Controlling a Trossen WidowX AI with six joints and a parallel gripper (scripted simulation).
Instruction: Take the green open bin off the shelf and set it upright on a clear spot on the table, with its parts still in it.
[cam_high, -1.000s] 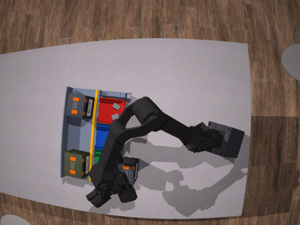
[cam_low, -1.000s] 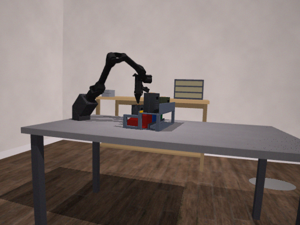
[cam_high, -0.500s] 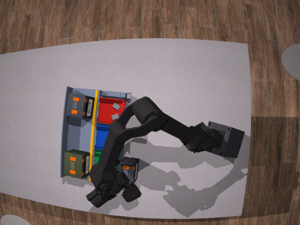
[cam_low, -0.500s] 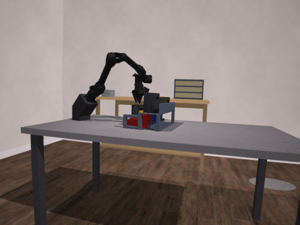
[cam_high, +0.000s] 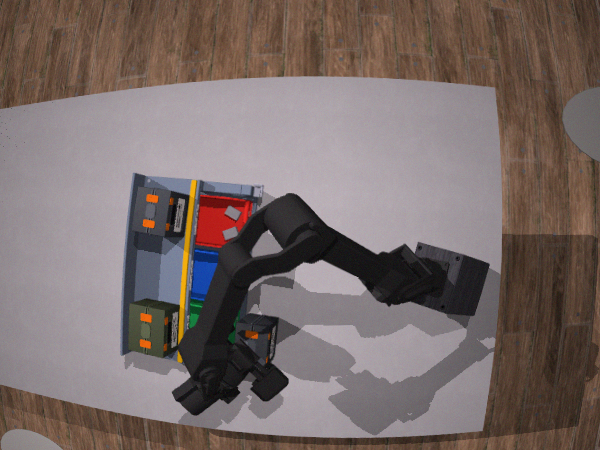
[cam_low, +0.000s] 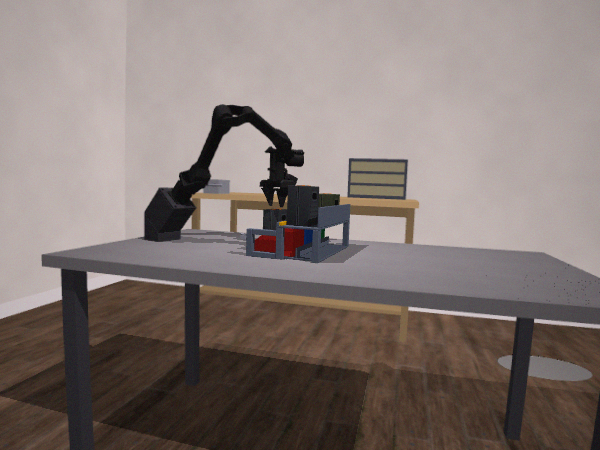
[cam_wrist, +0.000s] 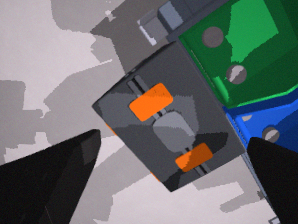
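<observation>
Right now the dark box is 110 mm below my hand. The rest, counted from my hand: olive box (200 mm ahead, 30 mm below, 10 mm to the left); then yellow rail (160 mm ahead, 110 mm to the right, 70 mm below); then green open bin (130 mm below, 120 mm ahead).
</observation>
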